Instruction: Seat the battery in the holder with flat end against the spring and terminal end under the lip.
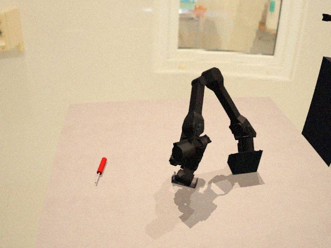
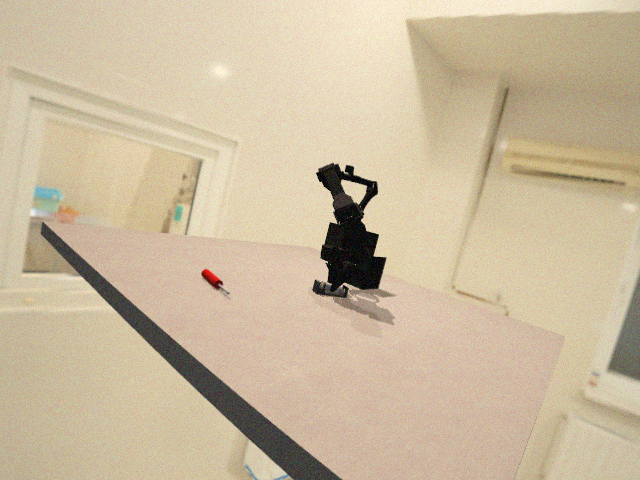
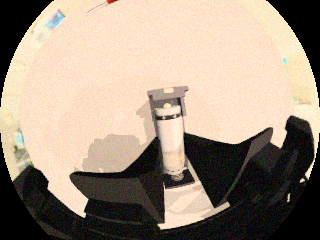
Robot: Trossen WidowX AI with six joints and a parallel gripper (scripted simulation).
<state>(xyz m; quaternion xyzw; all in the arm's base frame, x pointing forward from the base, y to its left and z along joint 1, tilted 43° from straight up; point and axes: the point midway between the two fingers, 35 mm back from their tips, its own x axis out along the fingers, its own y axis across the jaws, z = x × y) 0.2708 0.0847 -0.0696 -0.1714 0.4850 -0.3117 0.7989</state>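
My gripper tip is 1 cm below the battery. Also, from my gripper tip: red-handled screwdriver: 35 cm ahead, 4 cm to the right.
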